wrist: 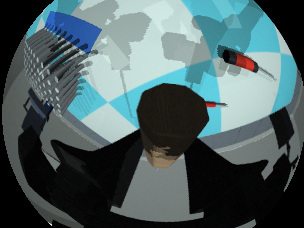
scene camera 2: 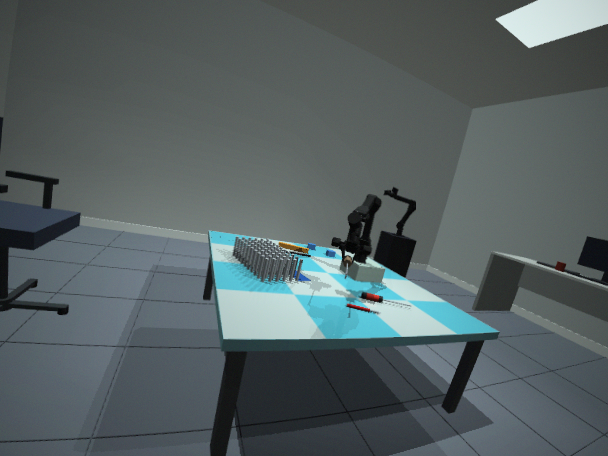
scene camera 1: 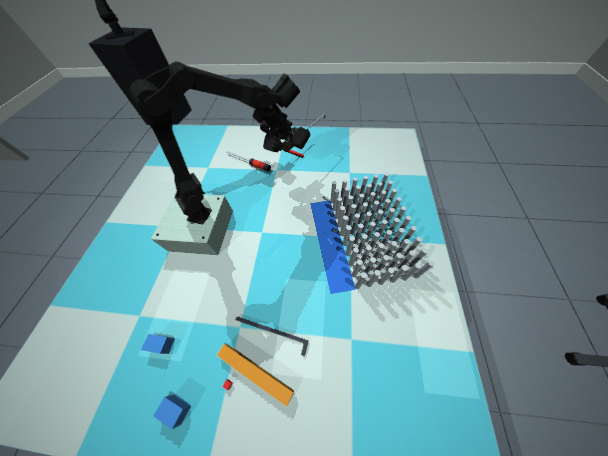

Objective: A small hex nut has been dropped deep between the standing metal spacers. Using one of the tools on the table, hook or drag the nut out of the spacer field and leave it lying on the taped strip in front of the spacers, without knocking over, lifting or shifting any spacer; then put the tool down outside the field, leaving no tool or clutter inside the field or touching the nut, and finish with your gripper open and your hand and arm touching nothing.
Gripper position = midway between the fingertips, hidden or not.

My gripper [scene camera 1: 293, 142] holds a wooden-handled tool [wrist: 170, 117].
